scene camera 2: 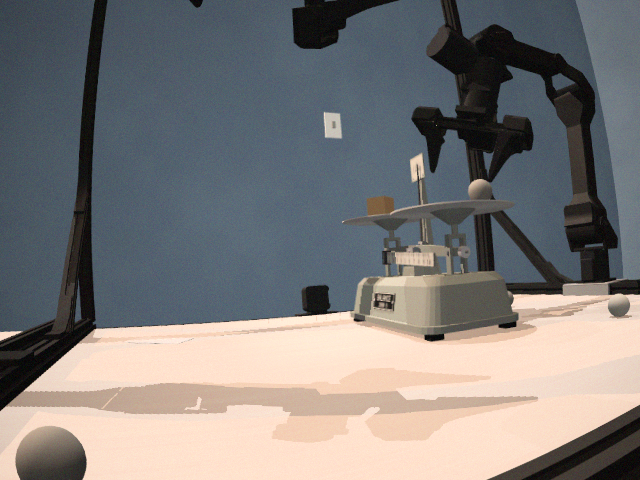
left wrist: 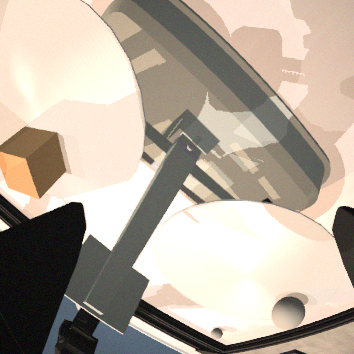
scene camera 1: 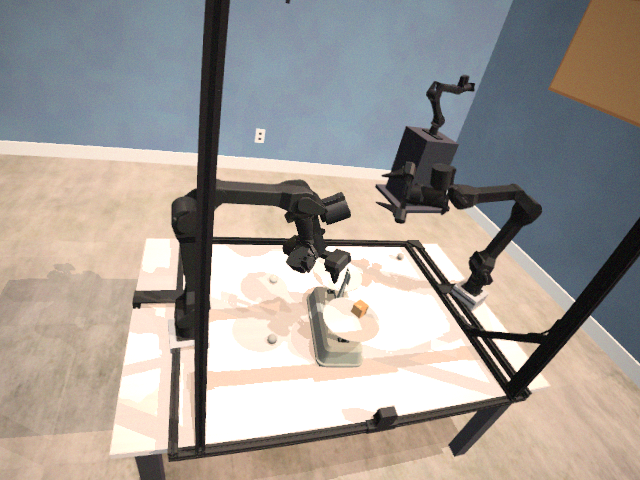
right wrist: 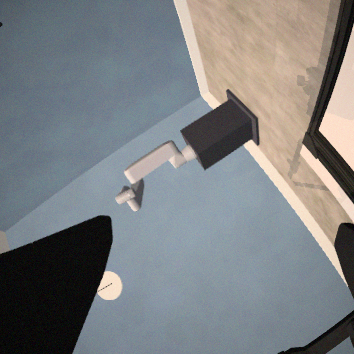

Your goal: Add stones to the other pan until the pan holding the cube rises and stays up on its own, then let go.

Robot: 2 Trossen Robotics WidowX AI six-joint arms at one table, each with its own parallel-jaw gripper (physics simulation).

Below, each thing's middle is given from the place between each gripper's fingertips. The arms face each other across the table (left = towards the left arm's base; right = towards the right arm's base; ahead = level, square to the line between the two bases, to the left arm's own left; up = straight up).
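Grey balance scale [scene camera 2: 422, 300]: 24 cm below my right hand, 24 cm behind it and 17 cm to the left of it. Also measured from my right hand: orange cube [left wrist: 39, 163] 18 cm below, 32 cm behind, 17 cm to the left; pan [scene camera 1: 337, 315] 20 cm below, 34 cm behind, 19 cm to the left.
My left hand is 9 cm above the grey balance scale, 2 cm past it and 7 cm to the left of it. Measured from my left hand: orange cube 3 cm below, 10 cm behind, 8 cm to the right; pan 5 cm below, 11 cm behind, 5 cm to the right. Going by its middle, the orange cube is nearer to my left hand than to my right hand; by its middle, the grey balance scale is likewise nearer to my left hand than to my right hand.
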